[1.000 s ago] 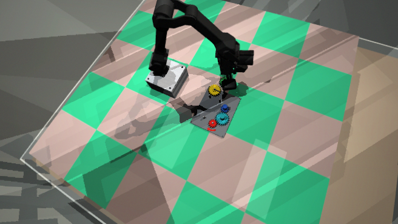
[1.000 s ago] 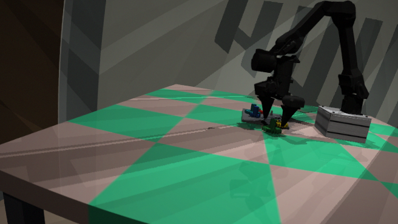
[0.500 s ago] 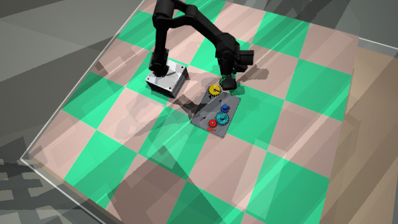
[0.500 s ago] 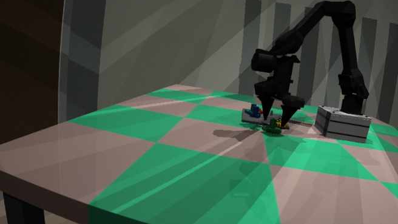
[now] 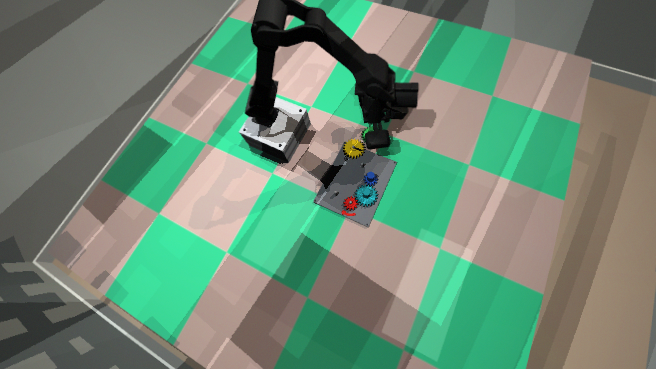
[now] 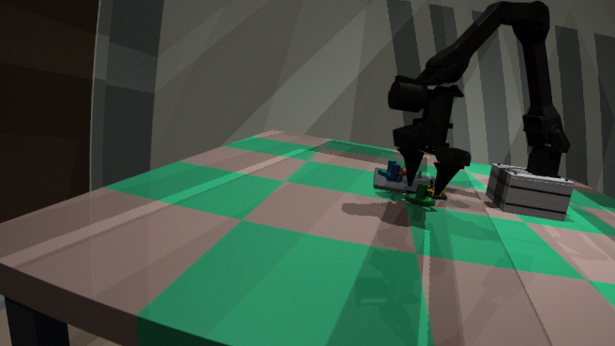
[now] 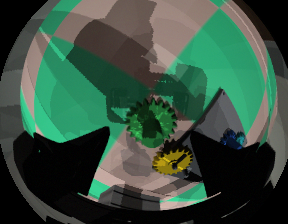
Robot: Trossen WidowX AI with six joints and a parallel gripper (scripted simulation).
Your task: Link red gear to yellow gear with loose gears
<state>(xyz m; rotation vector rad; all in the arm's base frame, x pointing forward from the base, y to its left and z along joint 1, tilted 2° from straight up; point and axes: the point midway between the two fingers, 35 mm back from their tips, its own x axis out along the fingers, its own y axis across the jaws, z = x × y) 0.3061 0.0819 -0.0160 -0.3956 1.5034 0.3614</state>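
My gripper tip is 1 cm above the green gear. The rest, counted from my gripper tip: yellow gear (4 cm behind, 7 cm to the right, 1 cm below); then blue gear (4 cm ahead, 14 cm to the right, 1 cm below); then teal gear (5 cm ahead, 19 cm to the right, 1 cm below).
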